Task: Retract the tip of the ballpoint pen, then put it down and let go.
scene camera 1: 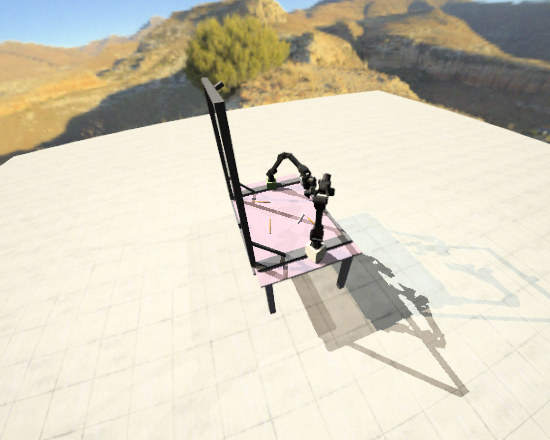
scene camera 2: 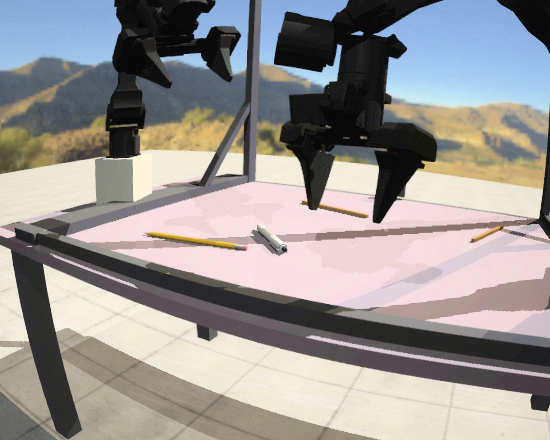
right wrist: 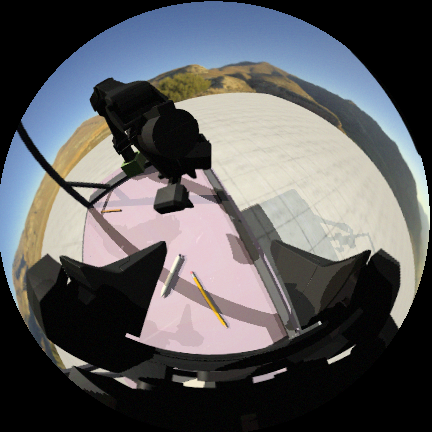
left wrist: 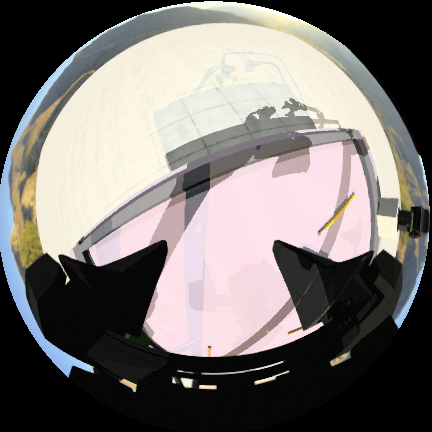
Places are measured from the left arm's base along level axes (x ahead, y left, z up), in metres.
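Where they show: left gripper, between the fingertips: (scene camera 1: 309,195) (scene camera 2: 342,216) (right wrist: 193,191) (left wrist: 221,246); right gripper, between the fingertips: (scene camera 1: 319,193) (scene camera 2: 201,82) (right wrist: 219,246); left arm's base, origin of its link: (scene camera 1: 271,180) (right wrist: 130,157); right arm's base, origin of its link: (scene camera 1: 316,245) (scene camera 2: 123,156).
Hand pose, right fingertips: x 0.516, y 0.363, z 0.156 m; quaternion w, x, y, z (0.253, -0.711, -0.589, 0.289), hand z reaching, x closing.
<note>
Each offset is from my right fingertips to the centre of the thing. Level surfaces: height alone.
The white ballpoint pen @[dx +0.010, dy -0.151, dz -0.234 m] (scene camera 1: 301,218) (scene camera 2: 271,239) (right wrist: 172,275) lies on its side on the pink table, with a dark end; whether its tip is out is too small to tell. The pen cannot be made out in the left wrist view. My left gripper (scene camera 2: 346,214) (left wrist: 221,246) is open and empty, pointing down above the table, to the right of the pen in scene camera 2. My right gripper (scene camera 2: 200,83) (right wrist: 219,246) is open and empty, high above the table, up and to the left of the pen in scene camera 2.
A yellow pencil @[dx +0.088, dy -0.055, dz -0.237 m] (scene camera 2: 195,241) (left wrist: 337,214) (right wrist: 209,299) lies close beside the pen. One orange pencil @[dx +0.063, dy -0.416, dz -0.237 m] (scene camera 1: 270,226) (scene camera 2: 335,208) lies behind the left gripper in scene camera 2; another @[dx -0.279, dy -0.485, dz -0.237 m] (scene camera 2: 487,233) (right wrist: 111,211) lies far right there. Dark frame posts (scene camera 2: 251,100) rise from the table @[dz -0.240 m] (scene camera 2: 310,280).
</note>
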